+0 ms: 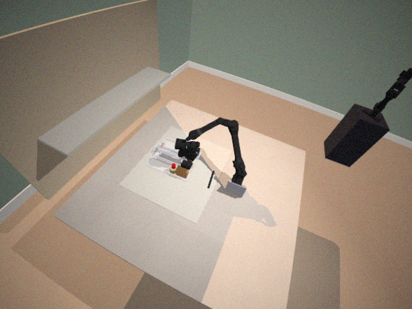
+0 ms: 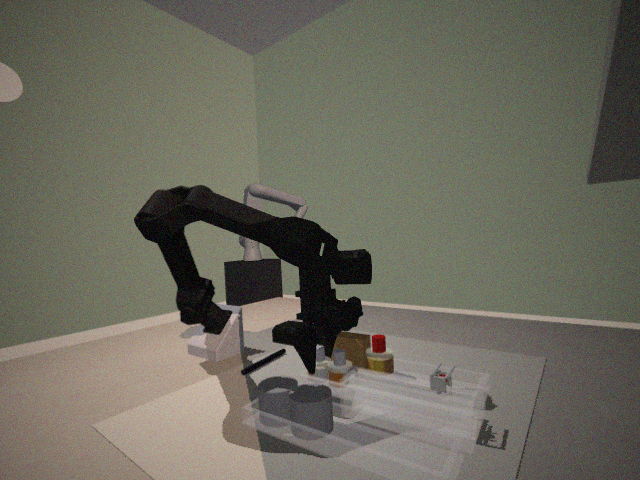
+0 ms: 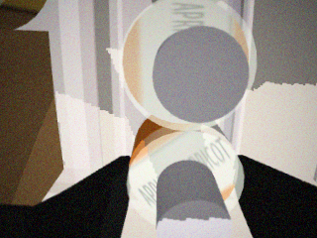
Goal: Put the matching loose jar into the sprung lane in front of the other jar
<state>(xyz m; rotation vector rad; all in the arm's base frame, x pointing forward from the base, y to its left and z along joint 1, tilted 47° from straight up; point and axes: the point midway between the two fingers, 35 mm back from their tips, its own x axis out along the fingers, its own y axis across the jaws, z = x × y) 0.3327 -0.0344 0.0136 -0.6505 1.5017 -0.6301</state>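
My gripper tip is now 8 cm to the right of the brown box, 2 cm short of it and 1 cm below it. From my gripper tip the other things lie so: grey pusher plate (16 cm ahead, 3 cm to the right, 2 cm above); clear pusher lane (15 cm ahead, 2 cm to the right, 1 cm below); black stick (17 cm behind, 3 cm to the left, 2 cm below).
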